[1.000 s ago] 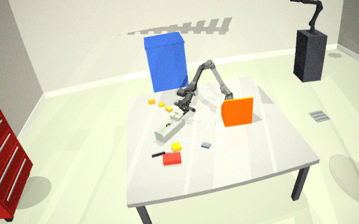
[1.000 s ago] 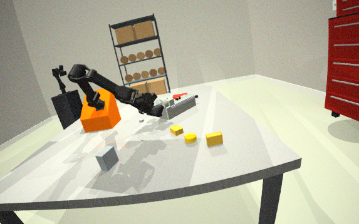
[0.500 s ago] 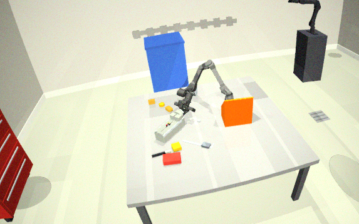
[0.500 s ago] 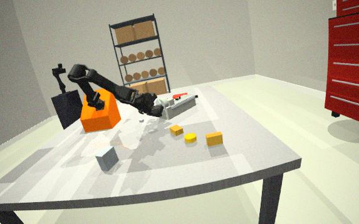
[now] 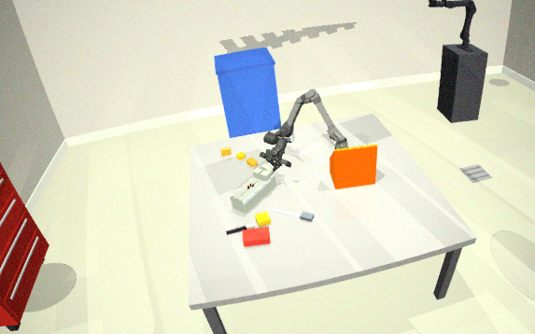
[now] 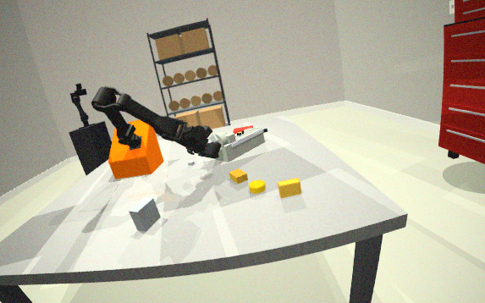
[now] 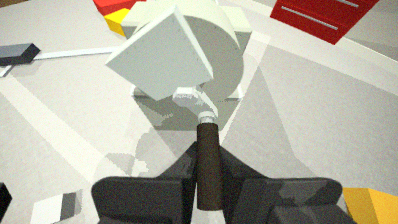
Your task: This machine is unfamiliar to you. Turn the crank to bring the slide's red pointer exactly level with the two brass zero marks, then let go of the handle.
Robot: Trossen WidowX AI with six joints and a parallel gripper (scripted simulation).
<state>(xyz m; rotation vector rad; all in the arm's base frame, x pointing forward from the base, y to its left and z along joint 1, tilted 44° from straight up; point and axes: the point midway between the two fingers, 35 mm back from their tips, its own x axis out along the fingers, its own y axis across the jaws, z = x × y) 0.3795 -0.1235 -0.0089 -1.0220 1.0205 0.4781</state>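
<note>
Now: the dark brown crank handle 1 cm behind my gripper tip, 1 cm to the right of it and 3 cm above it. The rest, counted from my gripper tip: yellow block (6 cm ahead, 33 cm to the left, 2 cm below); then grey cube (16 cm behind, 39 cm to the right); then red pointer (11 cm ahead, 16 cm to the left, 5 cm above).
</note>
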